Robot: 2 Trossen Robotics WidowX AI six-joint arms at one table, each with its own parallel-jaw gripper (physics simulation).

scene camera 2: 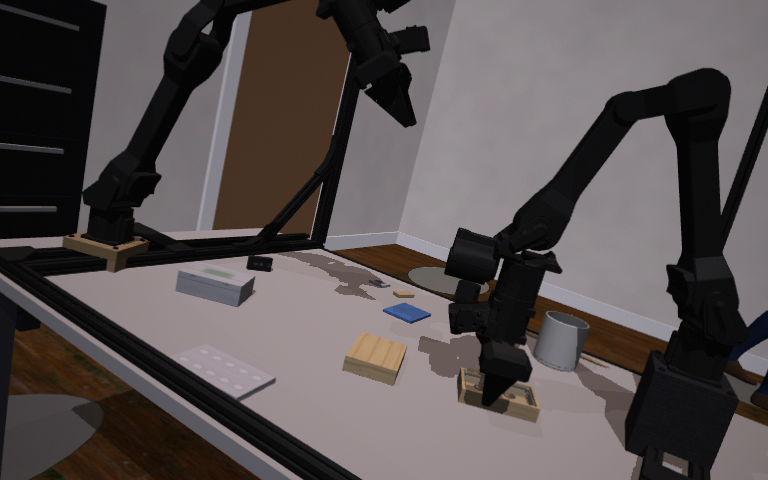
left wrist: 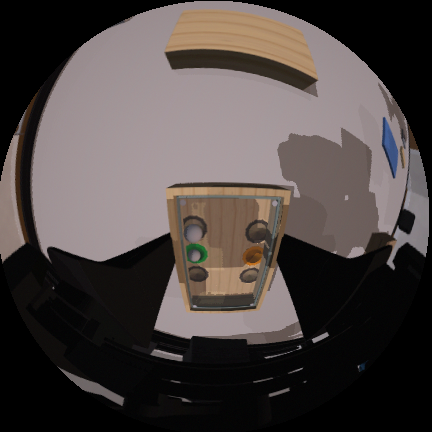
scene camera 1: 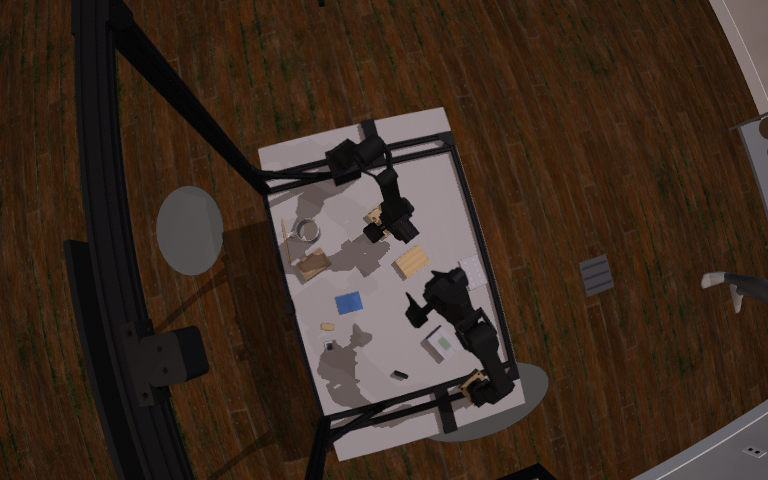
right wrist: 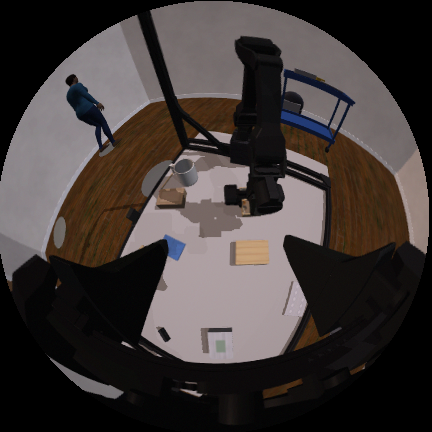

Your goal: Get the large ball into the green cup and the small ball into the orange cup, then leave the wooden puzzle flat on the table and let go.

Labels:
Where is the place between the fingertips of my right gripper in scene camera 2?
411,125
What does the white mug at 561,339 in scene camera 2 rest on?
The table.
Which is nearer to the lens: the white mug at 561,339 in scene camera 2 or the wooden puzzle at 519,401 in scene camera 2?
The wooden puzzle.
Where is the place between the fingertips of my right gripper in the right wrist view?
At 226,243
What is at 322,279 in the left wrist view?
My left gripper.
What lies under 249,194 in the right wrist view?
My left gripper.

